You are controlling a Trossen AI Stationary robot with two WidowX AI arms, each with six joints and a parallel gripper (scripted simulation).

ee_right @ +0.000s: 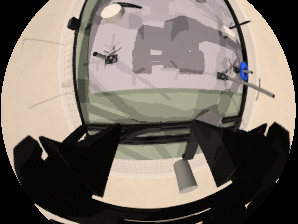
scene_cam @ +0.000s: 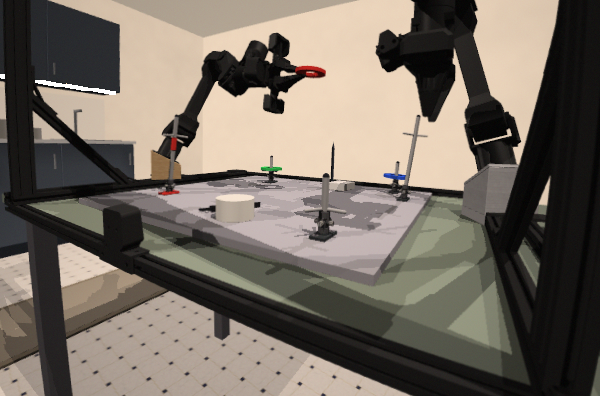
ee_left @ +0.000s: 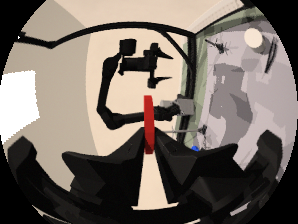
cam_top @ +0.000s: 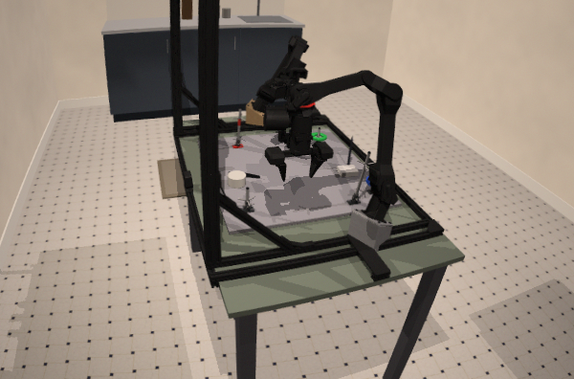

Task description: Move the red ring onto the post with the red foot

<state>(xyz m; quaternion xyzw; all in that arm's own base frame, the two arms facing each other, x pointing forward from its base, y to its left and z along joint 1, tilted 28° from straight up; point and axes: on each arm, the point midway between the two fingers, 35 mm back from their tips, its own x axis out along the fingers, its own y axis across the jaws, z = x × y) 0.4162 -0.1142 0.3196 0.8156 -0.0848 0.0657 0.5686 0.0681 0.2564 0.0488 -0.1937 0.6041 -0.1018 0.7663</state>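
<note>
Right now the green ring is 20 cm ahead of my left hand, 17 cm to the left of it and 25 cm below it. Round my left hand: small white block: 20 cm ahead, 7 cm to the right, 29 cm below; tall grey post: 11 cm ahead, 27 cm to the right, 18 cm below; red ring: 1 cm behind, 5 cm to the right.
Now: the red ring 260 mm to the left of my right hand, 150 mm ahead of it and 90 mm above it. Also, from my right hand: tall grey post 270 mm ahead, 90 mm below, 30 mm to the left; then blue ring 360 mm ahead, 160 mm below, 80 mm to the left; then short grey post 150 mm below, 120 mm to the left, 100 mm behind.
</note>
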